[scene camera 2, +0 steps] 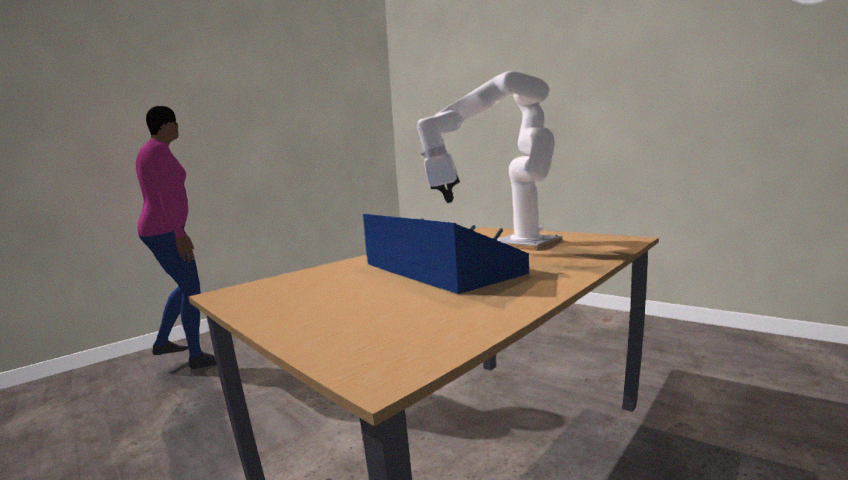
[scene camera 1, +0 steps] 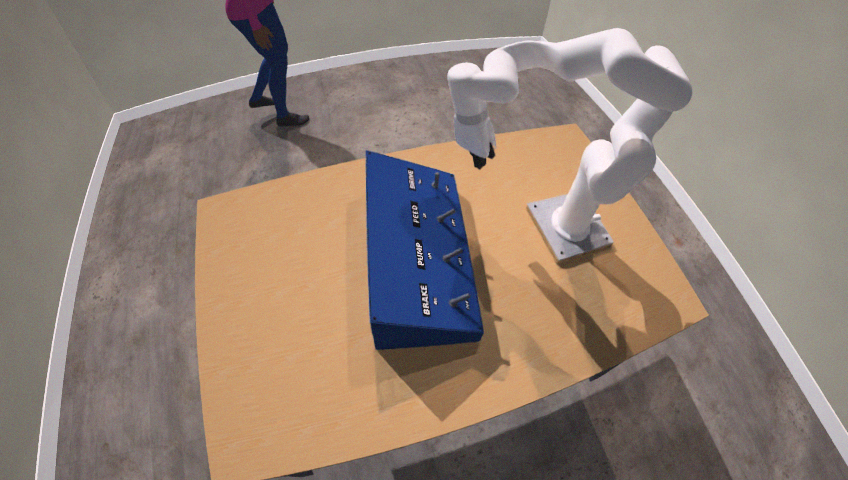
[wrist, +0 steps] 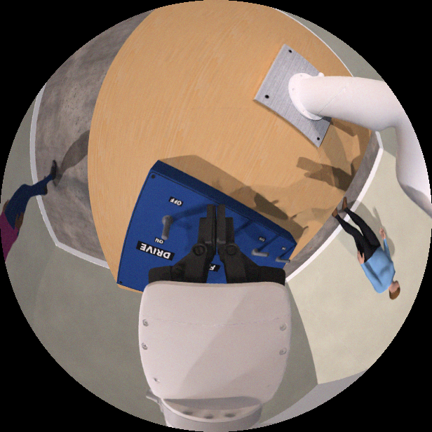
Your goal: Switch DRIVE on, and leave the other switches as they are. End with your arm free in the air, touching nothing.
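Frame: origin at the arm's base, x ahead, y right, z down, level; centimetres.
Where they show: gripper, fingertip midpoint: (scene camera 2: 450, 202) (scene camera 1: 480, 165); arm's base, link origin: (scene camera 2: 526, 238) (scene camera 1: 570, 224).
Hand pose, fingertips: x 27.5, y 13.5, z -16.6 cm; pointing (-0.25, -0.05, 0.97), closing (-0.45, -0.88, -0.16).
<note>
Things, the pixels of their centre, and the offset from my fingertips. Level surfaces: height alone.
- blue sloped switch panel, body centre: (scene camera 1: 414, 246) (scene camera 2: 436, 249) dx +20.8, dy -12.7, dz +12.5 cm
- DRIVE lever, body centre: (scene camera 1: 436, 179) dx +10.4, dy +3.8, dz +7.0 cm
- FEED lever, body centre: (scene camera 1: 447, 214) dx +11.1, dy -8.2, dz +7.6 cm
- PUMP lever, body centre: (scene camera 1: 454, 253) dx +13.1, dy -20.0, dz +7.6 cm
- BRAKE lever, body centre: (scene camera 1: 461, 298) dx +15.0, dy -31.9, dz +7.6 cm
- wooden table, surface height: dz +18.7 cm
A blue sloped switch panel (scene camera 1: 392, 249) (scene camera 2: 410, 246) (wrist: 142, 220) stands on the table. The DRIVE lever (scene camera 1: 436, 180) (wrist: 166, 229) leans toward its ON label, away from OFF. The FEED lever (scene camera 1: 446, 215), PUMP lever (scene camera 1: 453, 256) and BRAKE lever (scene camera 1: 460, 299) all lean toward their OFF labels. My gripper (scene camera 1: 479, 165) (scene camera 2: 449, 200) (wrist: 216, 213) is shut and empty, in the air above the panel's DRIVE end, apart from the levers. In the wrist view the fingers hide part of the FEED area.
The panel rests on a wooden table (scene camera 1: 267, 297) (scene camera 2: 333, 344) (wrist: 175, 100). My arm's metal base plate (scene camera 1: 547, 231) (wrist: 277, 85) is on the panel's OFF side. A person in pink (scene camera 1: 276, 65) (scene camera 2: 160, 190) stands beyond the table. A person in blue (wrist: 377, 265) shows in the wrist view.
</note>
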